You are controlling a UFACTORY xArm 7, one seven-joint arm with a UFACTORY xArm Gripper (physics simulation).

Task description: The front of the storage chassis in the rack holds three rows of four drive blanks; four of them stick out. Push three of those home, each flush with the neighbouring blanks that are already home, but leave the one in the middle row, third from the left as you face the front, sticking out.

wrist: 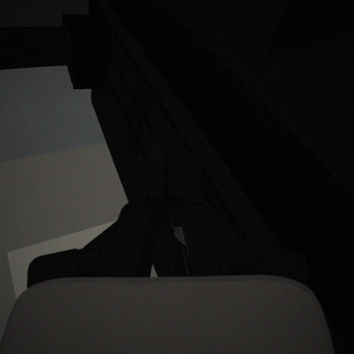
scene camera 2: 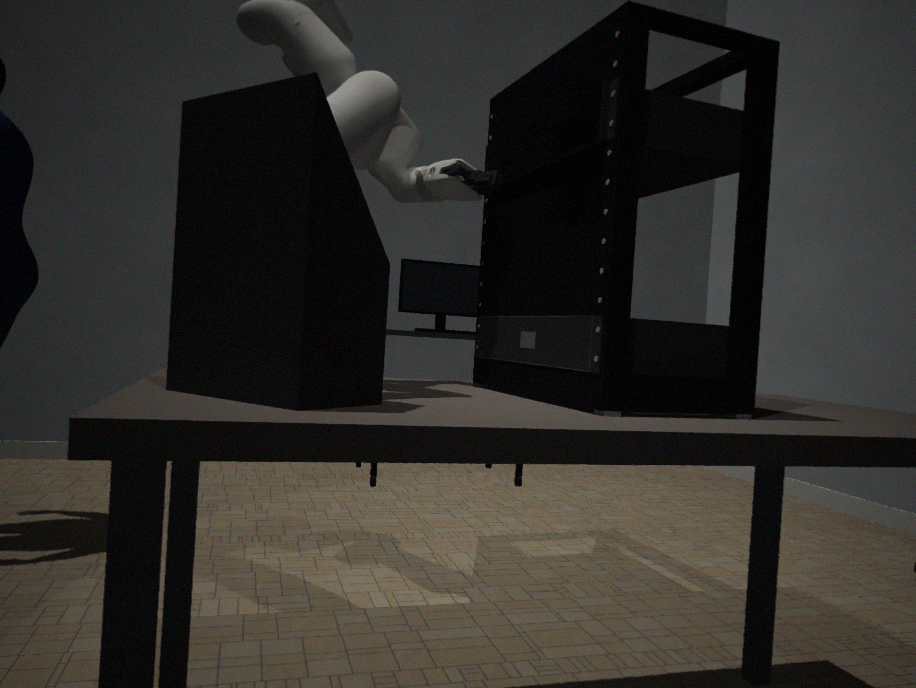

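Seen in the pictures: gripper, fingertip midpoint: [scene camera 2: 498, 179]; arm's base, link origin: [scene camera 2: 266, 171].
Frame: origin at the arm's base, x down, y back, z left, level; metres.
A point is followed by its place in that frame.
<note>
The black rack [scene camera 2: 756, 244] @(x 0.044, y -0.758, z 0.171 m) stands on the table, its front turned toward the arm. The dark side of a storage chassis [scene camera 2: 688, 148] @(x -0.099, y -0.634, z 0.145 m) shows through its open side, in the upper part. The drive blanks are too dark to tell apart in either view, so which ones stick out cannot be seen. My gripper [scene camera 2: 494, 177] @(x -0.084, y -0.327, z 0.357 m) [wrist: 168, 151] is shut and empty. In the scene view its tips are at the far edge of the rack's front, at upper height. In the wrist view the tips are close to the dark front face; contact cannot be told.
A tall black box with a slanted side [scene camera 2: 244, 244] @(x 0.118, y -0.007, z -0.086 m) stands on the table [scene camera 2: 444, 438] @(x 0.343, y -0.302, z -0.192 m) left of the rack. A grey panel with a pale label [scene camera 2: 562, 342] @(x 0.223, y -0.456, z 0.165 m) is low in the rack's front. A monitor [scene camera 2: 440, 287] stands behind. A person [scene camera 2: 14, 199] shows partly at the left edge.
</note>
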